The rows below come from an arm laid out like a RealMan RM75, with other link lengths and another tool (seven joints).
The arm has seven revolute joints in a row. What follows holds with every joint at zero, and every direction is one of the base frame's.
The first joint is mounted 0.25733 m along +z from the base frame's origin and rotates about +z.
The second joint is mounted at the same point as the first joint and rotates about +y.
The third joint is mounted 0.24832 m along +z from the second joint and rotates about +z.
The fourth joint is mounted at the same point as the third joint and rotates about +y.
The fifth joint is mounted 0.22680 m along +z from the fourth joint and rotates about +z.
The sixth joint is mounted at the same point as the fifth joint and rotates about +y.
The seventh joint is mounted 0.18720 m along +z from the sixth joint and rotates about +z.
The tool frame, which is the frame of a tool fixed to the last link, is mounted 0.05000 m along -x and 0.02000 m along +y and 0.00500 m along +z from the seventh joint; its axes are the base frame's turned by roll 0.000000, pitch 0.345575 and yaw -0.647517 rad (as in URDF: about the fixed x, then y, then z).
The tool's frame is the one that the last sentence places.
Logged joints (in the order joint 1, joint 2, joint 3, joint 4, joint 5, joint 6, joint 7), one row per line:
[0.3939 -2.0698 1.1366 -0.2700 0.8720 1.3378 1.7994]
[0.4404 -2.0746 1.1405 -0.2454 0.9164 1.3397 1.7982]
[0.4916 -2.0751 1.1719 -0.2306 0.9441 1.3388 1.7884]
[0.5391 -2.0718 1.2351 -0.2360 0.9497 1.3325 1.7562]
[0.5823 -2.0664 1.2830 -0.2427 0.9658 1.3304 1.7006]
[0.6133 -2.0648 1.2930 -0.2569 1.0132 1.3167 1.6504]
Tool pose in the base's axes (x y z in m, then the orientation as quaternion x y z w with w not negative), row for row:
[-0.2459 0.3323 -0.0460 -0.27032 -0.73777 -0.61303 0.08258]
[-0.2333 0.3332 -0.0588 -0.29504 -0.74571 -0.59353 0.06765]
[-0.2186 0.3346 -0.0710 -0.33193 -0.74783 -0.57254 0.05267]
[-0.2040 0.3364 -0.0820 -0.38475 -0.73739 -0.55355 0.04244]
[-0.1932 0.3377 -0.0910 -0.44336 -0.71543 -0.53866 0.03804]
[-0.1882 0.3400 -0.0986 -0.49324 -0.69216 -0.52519 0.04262]
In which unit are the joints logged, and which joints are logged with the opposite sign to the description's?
The joints are logged in radians. Opposite sign: joint 1, joint 4, joint 7.
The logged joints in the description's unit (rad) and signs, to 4 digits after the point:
[-0.3939 -2.0698 1.1366 0.2700 0.8720 1.3378 -1.7994]
[-0.4404 -2.0746 1.1405 0.2454 0.9164 1.3397 -1.7982]
[-0.4916 -2.0751 1.1719 0.2306 0.9441 1.3388 -1.7884]
[-0.5391 -2.0718 1.2351 0.2360 0.9497 1.3325 -1.7562]
[-0.5823 -2.0664 1.2830 0.2427 0.9658 1.3304 -1.7006]
[-0.6133 -2.0648 1.2930 0.2569 1.0132 1.3167 -1.6504]

